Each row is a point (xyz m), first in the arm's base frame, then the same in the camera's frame.
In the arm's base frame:
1: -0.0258 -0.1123 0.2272
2: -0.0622 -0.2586 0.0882
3: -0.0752 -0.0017 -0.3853
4: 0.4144 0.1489 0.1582
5: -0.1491 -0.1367 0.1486
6: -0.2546 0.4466 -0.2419
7: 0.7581 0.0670 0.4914
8: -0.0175 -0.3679 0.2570
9: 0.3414 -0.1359 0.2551
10: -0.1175 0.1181 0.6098
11: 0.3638 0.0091 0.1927
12: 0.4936 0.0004 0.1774
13: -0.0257 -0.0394 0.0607
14: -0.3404 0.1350 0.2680
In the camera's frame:
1: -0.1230 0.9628 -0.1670
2: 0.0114 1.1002 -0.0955
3: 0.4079 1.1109 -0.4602
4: -0.3175 1.0705 -0.6332
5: 0.0119 0.9394 -0.1102
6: 0.3943 0.6351 -0.6250
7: -0.7876 1.1922 -0.6383
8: -0.1530 1.1323 0.0245
9: -0.3560 1.1845 -0.3479
10: -0.3837 0.5906 -0.1302
11: -0.3172 1.1232 -0.4899
12: -0.3790 1.2122 -0.5635
13: 0.0137 0.9814 -0.2853
14: 0.0242 0.5888 -0.1503

